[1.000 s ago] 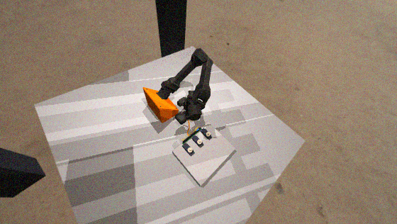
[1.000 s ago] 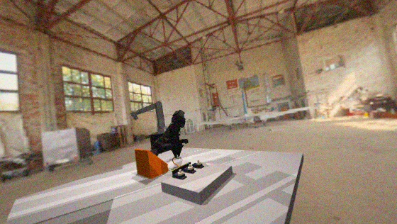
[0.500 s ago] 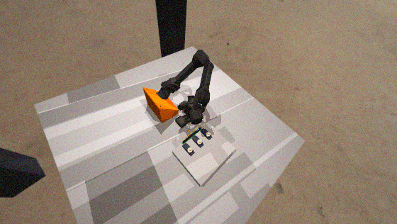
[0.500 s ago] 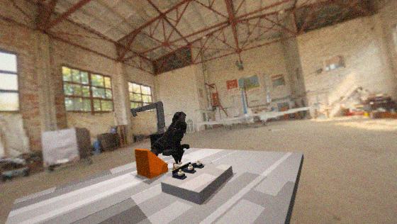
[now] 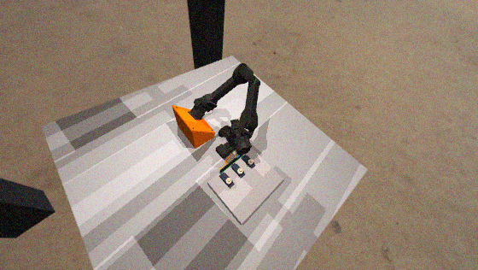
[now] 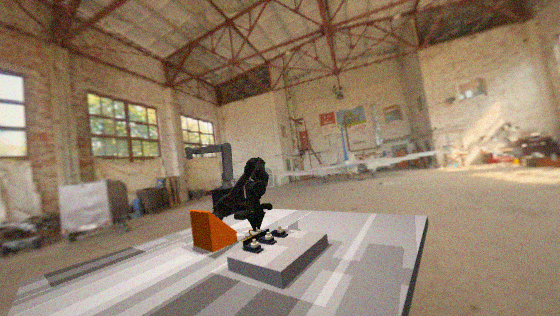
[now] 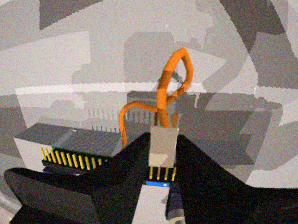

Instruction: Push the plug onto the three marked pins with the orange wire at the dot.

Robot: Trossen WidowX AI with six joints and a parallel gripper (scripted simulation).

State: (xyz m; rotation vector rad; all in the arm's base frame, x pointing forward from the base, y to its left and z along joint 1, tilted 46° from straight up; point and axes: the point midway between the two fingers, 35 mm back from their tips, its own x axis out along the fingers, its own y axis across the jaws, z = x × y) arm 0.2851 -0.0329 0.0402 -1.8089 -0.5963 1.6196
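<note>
Now: gripper tip 50 mm to the left of the pin row, 40 mm short of it and 10 mm above it. The rest, counted from my gripper tip: grey printed holder (200 mm ahead, 60 mm to the right, 50 mm below).
</note>
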